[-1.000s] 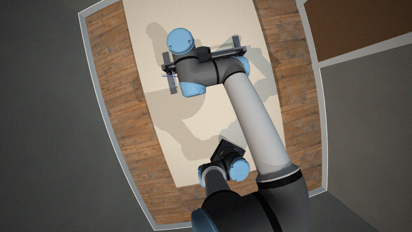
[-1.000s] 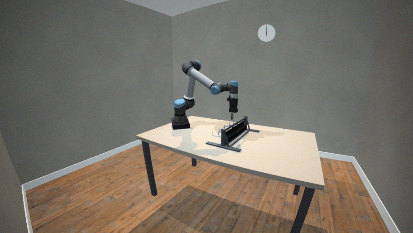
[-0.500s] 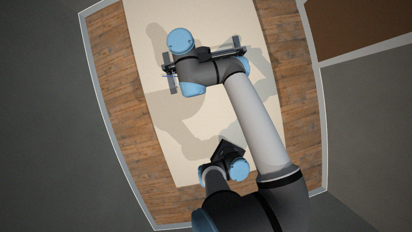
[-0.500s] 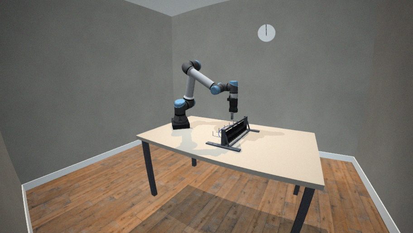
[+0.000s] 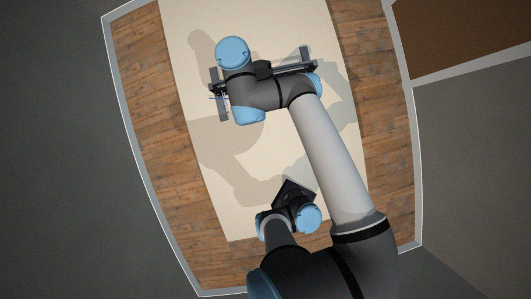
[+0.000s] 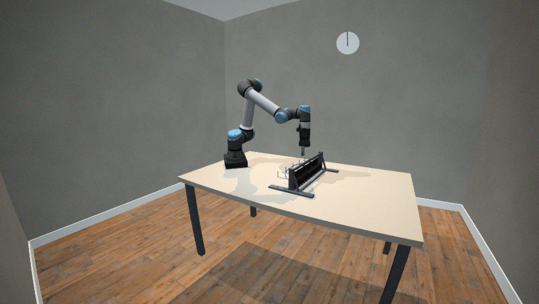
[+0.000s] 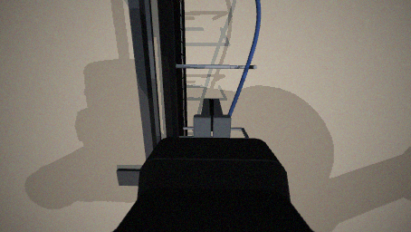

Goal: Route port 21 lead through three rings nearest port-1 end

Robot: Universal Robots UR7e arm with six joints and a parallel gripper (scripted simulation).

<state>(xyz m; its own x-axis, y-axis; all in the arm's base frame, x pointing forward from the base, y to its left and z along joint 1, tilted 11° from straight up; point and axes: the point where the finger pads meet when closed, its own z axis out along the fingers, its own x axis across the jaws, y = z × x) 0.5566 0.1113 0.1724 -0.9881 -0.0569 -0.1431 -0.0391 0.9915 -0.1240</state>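
Right now my hand is 100 mm above the patch panel, 60 mm short of it and 40 mm to the left of it.
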